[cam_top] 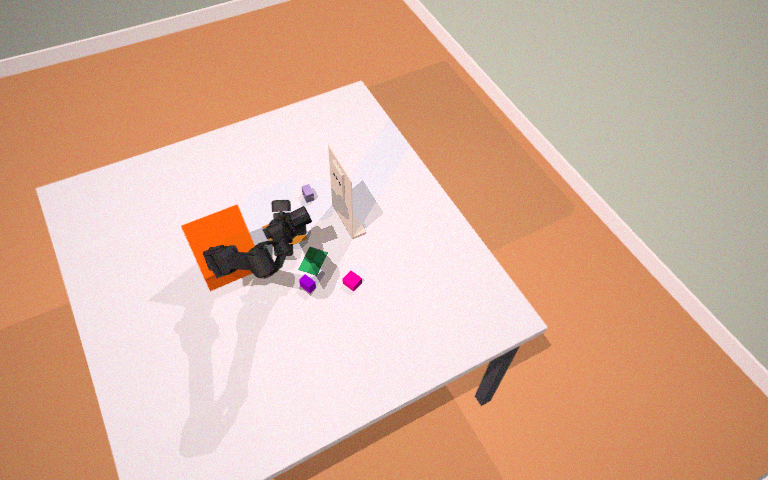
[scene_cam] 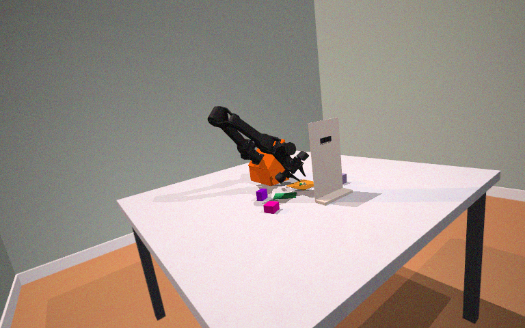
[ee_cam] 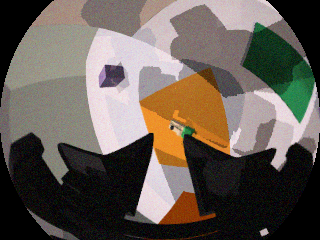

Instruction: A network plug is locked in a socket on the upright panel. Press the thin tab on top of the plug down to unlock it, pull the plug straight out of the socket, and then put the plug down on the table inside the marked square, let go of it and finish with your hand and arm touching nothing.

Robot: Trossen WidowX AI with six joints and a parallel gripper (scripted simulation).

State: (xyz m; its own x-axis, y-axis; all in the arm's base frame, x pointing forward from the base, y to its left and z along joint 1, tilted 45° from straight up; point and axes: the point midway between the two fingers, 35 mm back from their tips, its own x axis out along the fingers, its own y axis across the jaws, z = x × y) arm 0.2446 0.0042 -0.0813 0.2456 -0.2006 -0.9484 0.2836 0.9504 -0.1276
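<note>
Right now the network plug is 2 cm below my gripper tip. From my gripper tip the other things lie so: orange square (3 cm below); then beige panel (21 cm ahead, 4 cm to the right, 11 cm above).
</note>
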